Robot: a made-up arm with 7 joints. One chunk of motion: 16 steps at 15 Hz.
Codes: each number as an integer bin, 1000 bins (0 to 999) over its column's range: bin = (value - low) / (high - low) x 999, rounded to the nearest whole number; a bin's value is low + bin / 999 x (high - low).
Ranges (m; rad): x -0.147..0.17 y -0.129..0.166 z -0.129..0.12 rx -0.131..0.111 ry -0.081..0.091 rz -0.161..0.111
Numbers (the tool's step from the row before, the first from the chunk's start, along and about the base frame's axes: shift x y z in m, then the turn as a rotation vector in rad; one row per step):
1: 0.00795 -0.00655 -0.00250 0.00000 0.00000 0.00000
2: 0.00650 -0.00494 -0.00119 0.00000 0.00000 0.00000
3: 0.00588 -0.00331 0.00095 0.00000 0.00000 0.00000
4: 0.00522 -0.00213 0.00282 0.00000 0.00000 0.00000
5: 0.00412 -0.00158 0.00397 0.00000 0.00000 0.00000
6: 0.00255 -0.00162 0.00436 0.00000 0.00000 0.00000
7: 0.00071 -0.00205 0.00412 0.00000 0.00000 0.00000
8: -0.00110 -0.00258 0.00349 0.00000 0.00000 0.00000
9: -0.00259 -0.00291 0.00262 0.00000 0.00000 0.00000
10: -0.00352 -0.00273 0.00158 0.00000 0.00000 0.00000
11: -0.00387 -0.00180 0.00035 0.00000 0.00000 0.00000
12: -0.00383 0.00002 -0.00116 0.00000 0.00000 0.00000
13: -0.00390 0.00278 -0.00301 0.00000 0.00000 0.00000
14: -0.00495 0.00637 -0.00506 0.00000 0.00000 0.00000
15: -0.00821 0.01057 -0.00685 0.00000 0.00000 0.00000
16: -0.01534 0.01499 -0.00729 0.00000 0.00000 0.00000
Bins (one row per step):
1: 488 415 508 541 470 591
2: 484 420 513 541 470 591
3: 482 426 521 541 470 591
4: 480 430 529 541 470 591
5: 476 432 533 541 470 591
6: 471 431 535 541 470 591
7: 465 430 534 541 470 591
8: 460 428 532 541 470 591
9: 455 427 528 541 470 591
10: 452 428 524 541 470 591
11: 451 431 519 541 470 591
12: 451 437 513 541 470 591
13: 451 446 505 541 470 591
14: 448 458 497 541 470 591
15: 437 473 490 541 470 591
16: 415 488 488 541 470 591

